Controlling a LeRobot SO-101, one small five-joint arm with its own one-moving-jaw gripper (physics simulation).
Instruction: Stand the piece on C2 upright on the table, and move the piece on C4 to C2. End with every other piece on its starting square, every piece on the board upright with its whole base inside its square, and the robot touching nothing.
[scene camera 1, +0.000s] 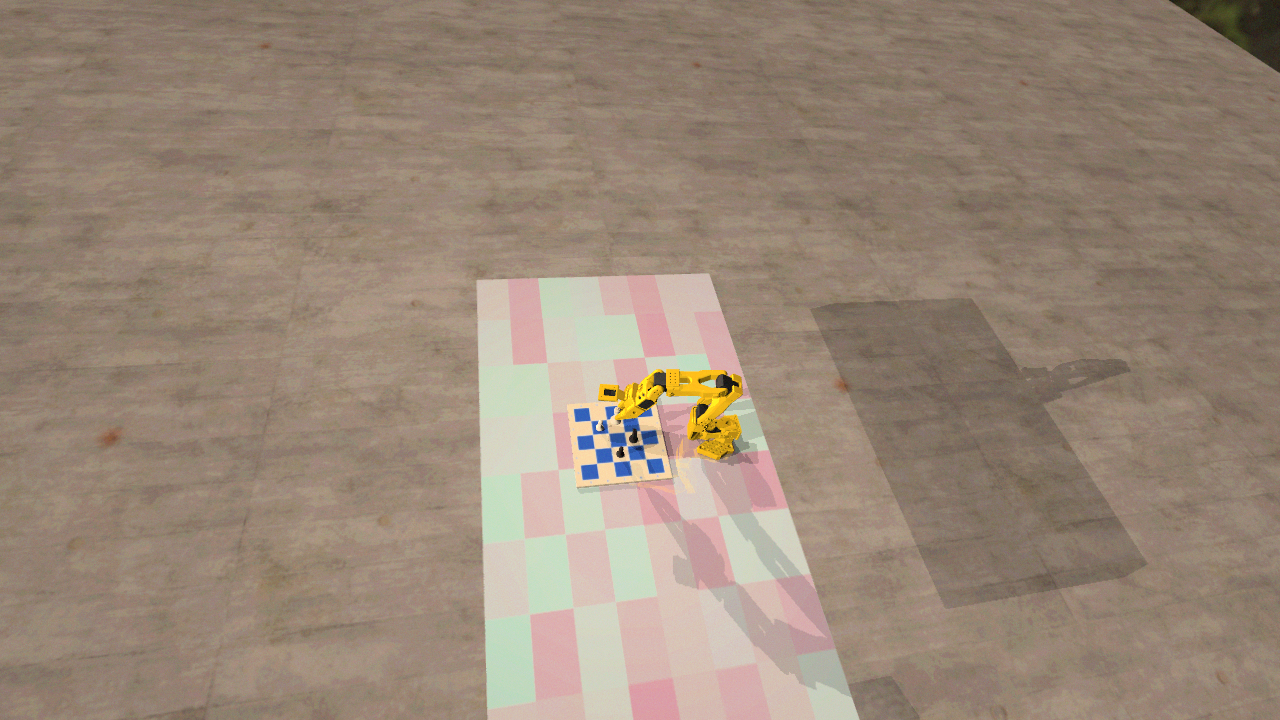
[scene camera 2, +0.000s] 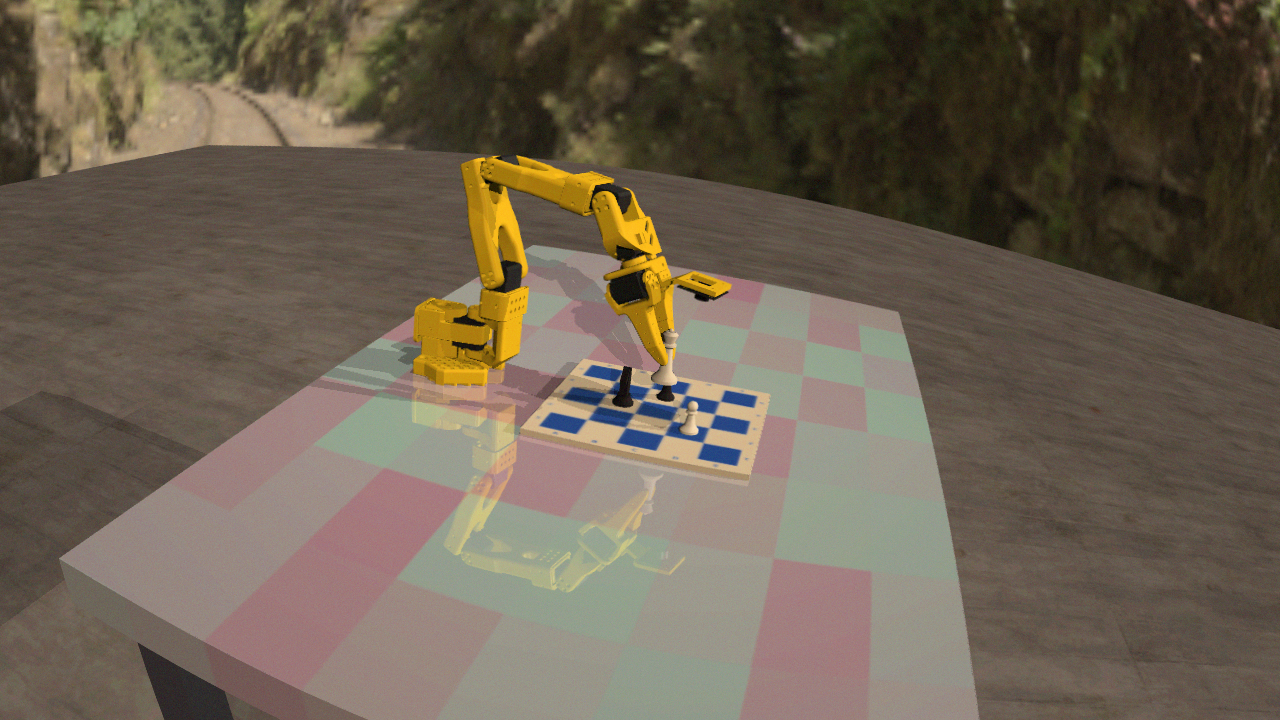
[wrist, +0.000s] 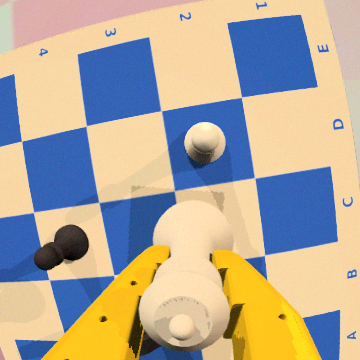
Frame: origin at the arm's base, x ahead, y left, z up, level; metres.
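Where they show: hand, its tool point: (scene camera 1: 616, 417) (scene camera 2: 668, 356) (wrist: 168, 264); arm's base, origin of its link: (scene camera 1: 704, 440) (scene camera 2: 474, 372).
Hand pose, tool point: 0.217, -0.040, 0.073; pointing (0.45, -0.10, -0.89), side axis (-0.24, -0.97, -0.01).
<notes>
Things, the pixels of their top centre, and the offset from my tool point, as dx, dy, dz. Level surfaces: height alone.
- tall white piece, centre of its top: (wrist: 181, 335) (scene camera 2: 671, 328) (scene camera 1: 617, 408) -0.001, -0.005, +0.030
- board, centre of its top: (wrist: 142, 234) (scene camera 2: 657, 410) (scene camera 1: 618, 439) -0.007, +0.022, -0.067
- small black piece, centre of its top: (wrist: 39, 261) (scene camera 2: 669, 370) (scene camera 1: 621, 447) -0.006, +0.060, -0.035
- white pawn, centre of its top: (wrist: 205, 137) (scene camera 2: 693, 401) (scene camera 1: 600, 420) +0.031, -0.015, -0.035
- taller black piece, centre of its top: (wrist: 138, 350) (scene camera 2: 627, 367) (scene camera 1: 635, 430) -0.044, +0.023, -0.027
- green table, height of its surface: dz -0.073
A tall white piece (scene camera 1: 616, 416) (scene camera 2: 663, 374) (wrist: 192, 290) is upright between the jaws of my gripper (scene camera 1: 618, 418) (scene camera 2: 665, 360) (wrist: 191, 252). The gripper is shut on it, with both jaws pressing its sides. Its base hangs above the board (scene camera 1: 572, 461) (scene camera 2: 608, 449) (wrist: 200, 75), over the C2 area in the wrist view. A small black piece (scene camera 1: 620, 453) (scene camera 2: 665, 393) (wrist: 71, 242) stands upright on C4; the white piece partly hides it in scene camera 2.
A white pawn (scene camera 1: 600, 426) (scene camera 2: 690, 419) (wrist: 205, 142) stands upright on D2, close to C2. A taller black piece (scene camera 1: 633, 437) (scene camera 2: 623, 394) stands around B3, mostly hidden in the wrist view. The checked pink and green table (scene camera 1: 519, 447) (scene camera 2: 823, 501) surrounds the board.
</notes>
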